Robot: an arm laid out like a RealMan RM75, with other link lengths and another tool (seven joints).
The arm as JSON. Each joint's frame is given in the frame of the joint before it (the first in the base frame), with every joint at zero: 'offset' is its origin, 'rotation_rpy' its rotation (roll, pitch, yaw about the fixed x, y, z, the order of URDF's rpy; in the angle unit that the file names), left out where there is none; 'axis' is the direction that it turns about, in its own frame. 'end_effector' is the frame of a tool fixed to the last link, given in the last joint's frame.
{
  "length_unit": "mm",
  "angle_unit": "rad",
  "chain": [
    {
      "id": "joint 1",
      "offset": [
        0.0,
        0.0,
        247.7
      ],
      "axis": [
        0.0,
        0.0,
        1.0
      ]
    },
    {
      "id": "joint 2",
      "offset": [
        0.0,
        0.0,
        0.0
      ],
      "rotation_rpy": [
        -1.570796,
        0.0,
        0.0
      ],
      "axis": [
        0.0,
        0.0,
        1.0
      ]
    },
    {
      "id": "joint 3",
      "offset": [
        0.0,
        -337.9,
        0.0
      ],
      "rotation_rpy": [
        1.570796,
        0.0,
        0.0
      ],
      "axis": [
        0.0,
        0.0,
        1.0
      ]
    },
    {
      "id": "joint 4",
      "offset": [
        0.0,
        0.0,
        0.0
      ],
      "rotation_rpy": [
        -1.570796,
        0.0,
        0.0
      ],
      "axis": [
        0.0,
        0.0,
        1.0
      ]
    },
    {
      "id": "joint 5",
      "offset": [
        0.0,
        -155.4,
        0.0
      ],
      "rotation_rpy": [
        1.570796,
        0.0,
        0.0
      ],
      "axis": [
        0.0,
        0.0,
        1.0
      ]
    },
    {
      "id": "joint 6",
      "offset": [
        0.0,
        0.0,
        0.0
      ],
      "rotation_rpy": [
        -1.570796,
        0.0,
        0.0
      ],
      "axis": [
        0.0,
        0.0,
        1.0
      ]
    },
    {
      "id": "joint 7",
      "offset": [
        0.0,
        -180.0,
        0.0
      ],
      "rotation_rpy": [
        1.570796,
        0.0,
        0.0
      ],
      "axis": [
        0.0,
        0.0,
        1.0
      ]
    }
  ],
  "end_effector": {
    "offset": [
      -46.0,
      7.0,
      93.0
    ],
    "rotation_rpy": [
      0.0,
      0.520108,
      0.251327
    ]
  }
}
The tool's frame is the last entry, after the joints.
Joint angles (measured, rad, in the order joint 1, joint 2, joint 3, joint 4, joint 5, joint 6, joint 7), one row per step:
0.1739, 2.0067, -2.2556, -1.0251, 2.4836, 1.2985, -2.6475
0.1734, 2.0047, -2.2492, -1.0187, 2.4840, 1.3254, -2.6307
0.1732, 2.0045, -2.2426, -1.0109, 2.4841, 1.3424, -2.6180
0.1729, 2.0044, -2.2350, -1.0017, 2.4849, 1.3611, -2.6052
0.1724, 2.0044, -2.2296, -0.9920, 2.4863, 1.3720, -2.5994
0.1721, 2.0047, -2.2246, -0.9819, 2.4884, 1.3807, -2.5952
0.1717, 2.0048, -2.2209, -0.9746, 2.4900, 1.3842, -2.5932
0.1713, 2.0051, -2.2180, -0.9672, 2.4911, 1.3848, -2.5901
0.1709, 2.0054, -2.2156, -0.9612, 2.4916, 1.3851, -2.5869
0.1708, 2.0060, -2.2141, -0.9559, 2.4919, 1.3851, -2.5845
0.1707, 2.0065, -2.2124, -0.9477, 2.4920, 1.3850, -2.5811
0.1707, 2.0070, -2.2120, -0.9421, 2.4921, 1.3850, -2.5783
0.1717, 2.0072, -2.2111, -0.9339, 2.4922, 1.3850, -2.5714
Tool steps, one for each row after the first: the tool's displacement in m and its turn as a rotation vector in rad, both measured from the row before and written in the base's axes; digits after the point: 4 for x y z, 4 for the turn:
0.0002, -0.0018, 0.0051, -0.0206, 0.0127, -0.0012
0.0005, 0.0000, 0.0027, -0.0135, 0.0067, -0.0053
0.0006, 0.0003, 0.0031, -0.0137, 0.0077, -0.0063
0.0012, 0.0010, 0.0013, -0.0065, 0.0026, -0.0072
0.0012, 0.0014, 0.0009, -0.0046, 0.0017, -0.0081
0.0011, 0.0016, 0.0001, -0.0012, -0.0006, -0.0073
0.0013, 0.0019, -0.0006, -0.0018, -0.0030, -0.0090
0.0011, 0.0015, -0.0006, -0.0020, -0.0028, -0.0076
0.0008, 0.0011, -0.0007, -0.0020, -0.0025, -0.0061
0.0015, 0.0015, -0.0012, -0.0033, -0.0046, -0.0087
0.0009, 0.0008, -0.0009, -0.0034, -0.0030, -0.0058
0.0014, 0.0015, -0.0011, -0.0069, -0.0050, -0.0092

